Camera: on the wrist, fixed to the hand. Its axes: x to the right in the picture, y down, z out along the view.
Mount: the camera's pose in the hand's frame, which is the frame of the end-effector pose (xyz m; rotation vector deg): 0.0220 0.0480 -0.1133 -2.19 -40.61 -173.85
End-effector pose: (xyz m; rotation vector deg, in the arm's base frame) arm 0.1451 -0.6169 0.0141 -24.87 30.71 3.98
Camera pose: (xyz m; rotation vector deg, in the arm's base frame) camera 0.1012 -0.6218 -0.1028 -44.36 -70.72 -146.10
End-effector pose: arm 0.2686 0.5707 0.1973 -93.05 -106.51 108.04
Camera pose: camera 0.3619 0.6515 0.1778 101.18 -74.85 14.47
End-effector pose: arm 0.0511 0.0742 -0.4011 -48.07 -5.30 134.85
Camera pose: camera 0.0789 0.0331 -0.5158 27.57 -47.24 -26.86
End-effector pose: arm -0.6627 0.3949 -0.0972 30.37 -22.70 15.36
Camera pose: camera -0.6263 0.4988 -0.1563 35.67 6.00 -164.74
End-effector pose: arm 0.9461 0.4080 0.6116 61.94 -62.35 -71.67
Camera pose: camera 1.0660 0.3890 0.6412 -43.24 -42.43 86.21
